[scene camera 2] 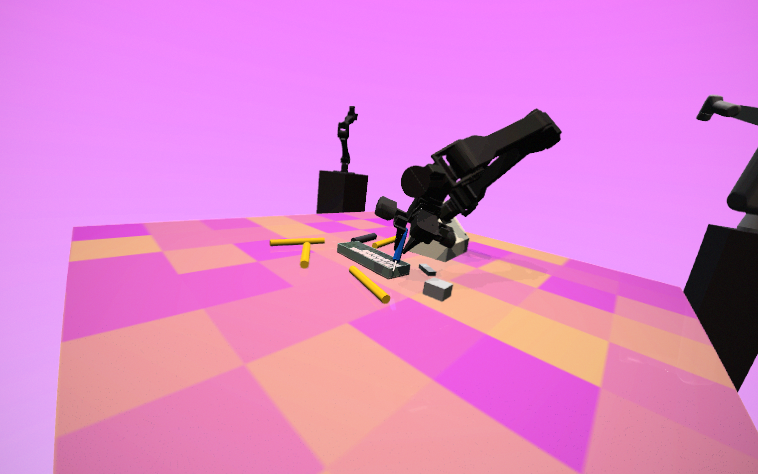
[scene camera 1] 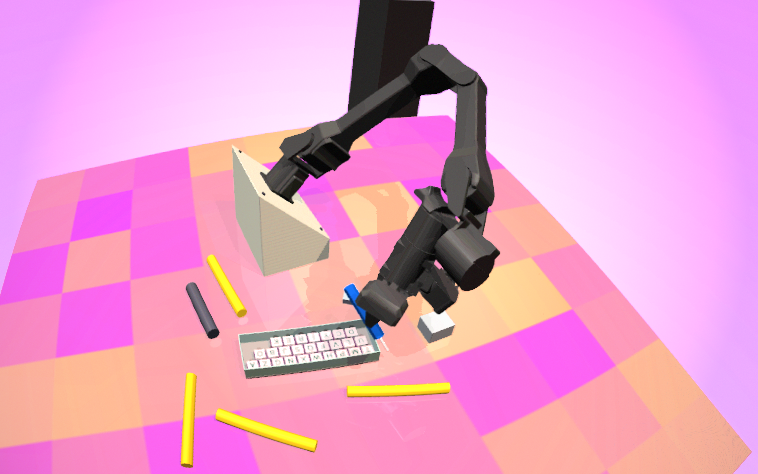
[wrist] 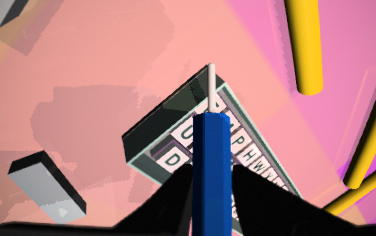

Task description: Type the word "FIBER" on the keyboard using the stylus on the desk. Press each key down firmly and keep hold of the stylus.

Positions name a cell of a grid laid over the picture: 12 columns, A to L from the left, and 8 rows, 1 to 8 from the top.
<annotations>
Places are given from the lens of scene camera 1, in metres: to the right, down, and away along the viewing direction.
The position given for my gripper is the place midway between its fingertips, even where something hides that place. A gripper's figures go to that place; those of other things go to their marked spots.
my gripper (scene camera 1: F6): -0.01, 0.13, 0.72
dark grey rod (scene camera 1: D6): -0.29, 0.13, 0.73
grey block (scene camera 1: G6): 0.09, 0.15, 0.77
</annotations>
